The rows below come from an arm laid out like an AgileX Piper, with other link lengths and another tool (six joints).
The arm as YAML. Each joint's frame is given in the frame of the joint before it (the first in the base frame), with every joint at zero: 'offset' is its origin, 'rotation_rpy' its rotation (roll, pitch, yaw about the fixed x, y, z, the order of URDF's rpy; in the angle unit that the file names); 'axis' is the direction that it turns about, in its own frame. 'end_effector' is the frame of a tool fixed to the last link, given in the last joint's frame.
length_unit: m
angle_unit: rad
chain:
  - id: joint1
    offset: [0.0, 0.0, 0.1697]
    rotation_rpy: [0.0, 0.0, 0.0]
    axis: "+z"
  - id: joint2
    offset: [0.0, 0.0, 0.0]
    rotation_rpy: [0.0, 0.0, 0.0]
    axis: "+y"
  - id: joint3
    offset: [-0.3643, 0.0, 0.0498]
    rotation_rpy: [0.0, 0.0, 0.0]
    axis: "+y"
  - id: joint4
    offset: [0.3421, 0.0, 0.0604]
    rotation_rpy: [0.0, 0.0, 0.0]
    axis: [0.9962, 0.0, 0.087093]
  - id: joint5
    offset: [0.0, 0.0, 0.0]
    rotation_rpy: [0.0, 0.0, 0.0]
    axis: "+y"
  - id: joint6
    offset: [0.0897, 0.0, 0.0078]
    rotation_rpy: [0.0, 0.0, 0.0]
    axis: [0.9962, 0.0, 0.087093]
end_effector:
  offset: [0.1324, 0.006, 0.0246]
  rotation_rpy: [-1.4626, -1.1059, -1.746]
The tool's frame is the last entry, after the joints.
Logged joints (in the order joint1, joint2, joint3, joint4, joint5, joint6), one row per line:
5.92 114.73 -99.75 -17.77 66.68 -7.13
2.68 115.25 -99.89 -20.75 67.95 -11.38
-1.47 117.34 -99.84 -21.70 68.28 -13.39
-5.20 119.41 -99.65 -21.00 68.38 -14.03
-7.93 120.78 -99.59 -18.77 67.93 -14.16
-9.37 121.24 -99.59 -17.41 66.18 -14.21
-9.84 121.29 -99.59 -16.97 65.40 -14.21
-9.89 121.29 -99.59 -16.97 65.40 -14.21
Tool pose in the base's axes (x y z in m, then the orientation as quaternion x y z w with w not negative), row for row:
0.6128 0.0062 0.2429 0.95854 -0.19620 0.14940 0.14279
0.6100 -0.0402 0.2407 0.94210 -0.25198 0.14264 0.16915
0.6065 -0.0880 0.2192 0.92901 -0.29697 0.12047 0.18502
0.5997 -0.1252 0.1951 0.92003 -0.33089 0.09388 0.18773
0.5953 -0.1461 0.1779 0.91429 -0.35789 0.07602 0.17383
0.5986 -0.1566 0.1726 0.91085 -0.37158 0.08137 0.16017
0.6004 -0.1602 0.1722 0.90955 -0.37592 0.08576 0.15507
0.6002 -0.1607 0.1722 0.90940 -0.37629 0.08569 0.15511
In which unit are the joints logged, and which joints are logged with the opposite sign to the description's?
The joints are logged in degrees. Opposite sign: joint6.
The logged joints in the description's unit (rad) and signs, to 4 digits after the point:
0.1033 2.0024 -1.7410 -0.3101 1.1638 0.1244
0.0468 2.0115 -1.7434 -0.3622 1.1860 0.1986
-0.0257 2.0480 -1.7425 -0.3787 1.1917 0.2337
-0.0908 2.0841 -1.7392 -0.3665 1.1935 0.2449
-0.1384 2.1080 -1.7382 -0.3276 1.1856 0.2471
-0.1635 2.1160 -1.7382 -0.3039 1.1551 0.2480
-0.1717 2.1169 -1.7382 -0.2962 1.1414 0.2480
-0.1726 2.1169 -1.7382 -0.2962 1.1414 0.2480

